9 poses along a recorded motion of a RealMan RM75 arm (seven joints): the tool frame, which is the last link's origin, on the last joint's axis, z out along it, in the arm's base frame.
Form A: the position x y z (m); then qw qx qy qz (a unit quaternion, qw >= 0).
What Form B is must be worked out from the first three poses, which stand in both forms.
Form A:
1: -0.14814 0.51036 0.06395 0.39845 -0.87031 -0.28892 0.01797
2: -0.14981 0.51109 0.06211 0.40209 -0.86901 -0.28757 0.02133
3: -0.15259 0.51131 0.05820 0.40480 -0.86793 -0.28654 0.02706
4: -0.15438 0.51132 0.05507 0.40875 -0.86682 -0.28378 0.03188
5: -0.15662 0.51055 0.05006 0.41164 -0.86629 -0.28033 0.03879
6: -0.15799 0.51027 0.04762 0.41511 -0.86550 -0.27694 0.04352
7: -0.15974 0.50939 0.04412 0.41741 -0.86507 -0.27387 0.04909
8: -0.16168 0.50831 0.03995 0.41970 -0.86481 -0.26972 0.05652
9: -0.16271 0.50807 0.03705 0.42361 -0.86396 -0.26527 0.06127
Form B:
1: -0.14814 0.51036 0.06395 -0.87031 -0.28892 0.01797 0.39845
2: -0.14981 0.51109 0.06211 -0.86901 -0.28757 0.02133 0.40209
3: -0.15259 0.51131 0.05820 -0.86793 -0.28654 0.02706 0.40480
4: -0.15438 0.51132 0.05507 -0.86682 -0.28378 0.03188 0.40875
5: -0.15662 0.51055 0.05006 -0.86629 -0.28033 0.03879 0.41164
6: -0.15799 0.51027 0.04762 -0.86550 -0.27694 0.04352 0.41511
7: -0.15974 0.50939 0.04412 -0.86507 -0.27387 0.04909 0.41741
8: -0.16168 0.50831 0.03995 -0.86481 -0.26972 0.05652 0.41970
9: -0.16271 0.50807 0.03705 -0.86396 -0.26527 0.06127 0.42361
